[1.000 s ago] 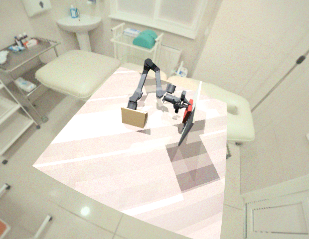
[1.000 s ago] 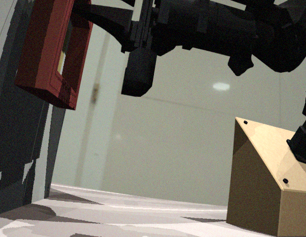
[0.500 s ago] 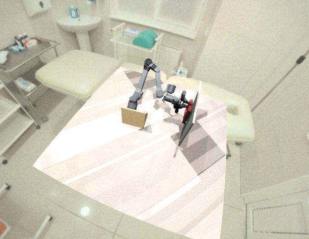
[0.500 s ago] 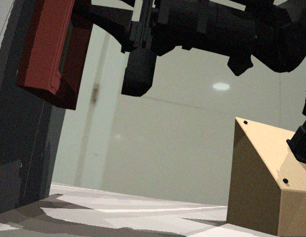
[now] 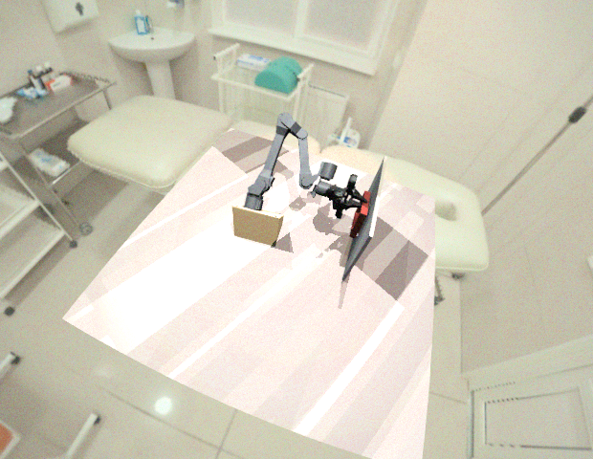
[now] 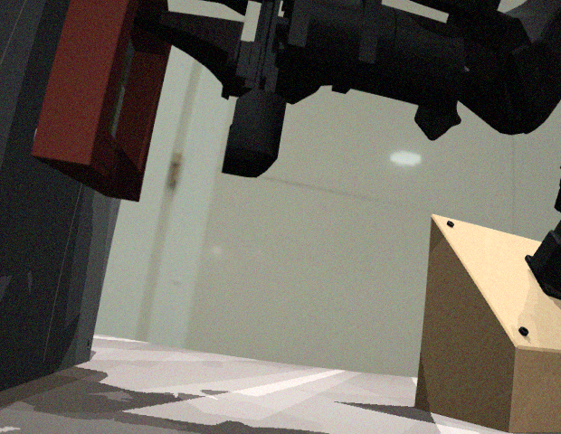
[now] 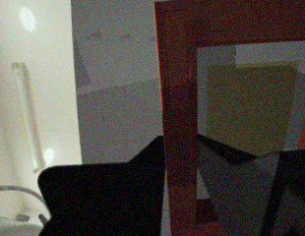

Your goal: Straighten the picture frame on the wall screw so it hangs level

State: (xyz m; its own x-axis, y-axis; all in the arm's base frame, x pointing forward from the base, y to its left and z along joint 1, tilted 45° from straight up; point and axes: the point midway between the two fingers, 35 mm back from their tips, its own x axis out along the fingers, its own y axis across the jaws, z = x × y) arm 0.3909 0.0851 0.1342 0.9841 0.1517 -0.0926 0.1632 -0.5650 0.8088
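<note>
My gripper tip is 10 mm to the left of the red picture frame and 50 mm above it. The rest, counted from my gripper tip: white wall panel (20 mm ahead, 10 mm to the left, 80 mm below).
</note>
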